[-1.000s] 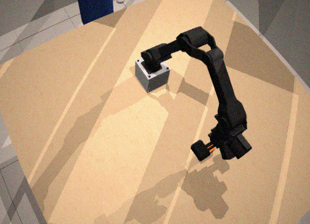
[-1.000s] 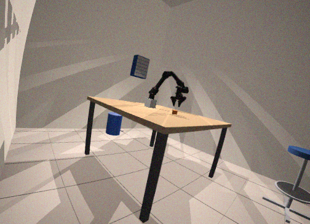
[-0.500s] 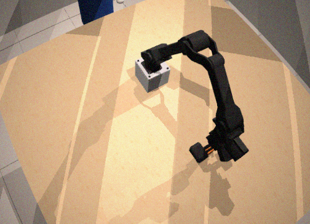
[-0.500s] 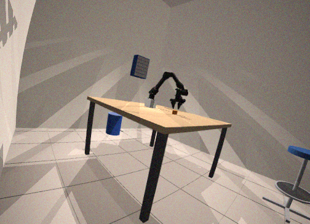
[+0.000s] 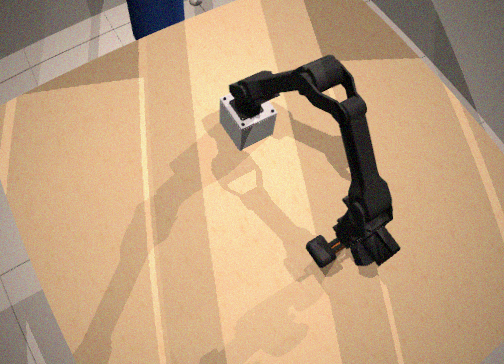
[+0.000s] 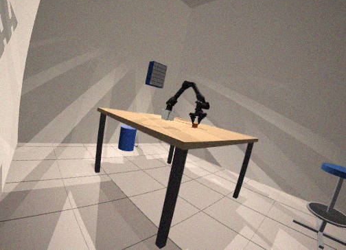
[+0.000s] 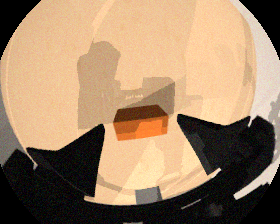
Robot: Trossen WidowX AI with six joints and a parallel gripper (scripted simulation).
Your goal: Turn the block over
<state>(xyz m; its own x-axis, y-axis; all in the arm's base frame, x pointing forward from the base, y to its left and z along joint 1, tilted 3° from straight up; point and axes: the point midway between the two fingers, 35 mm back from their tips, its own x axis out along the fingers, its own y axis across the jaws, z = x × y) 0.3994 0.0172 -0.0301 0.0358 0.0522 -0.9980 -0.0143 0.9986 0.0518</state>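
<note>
My gripper tip is now 10 mm past the orange block and 10 mm above it.
</note>
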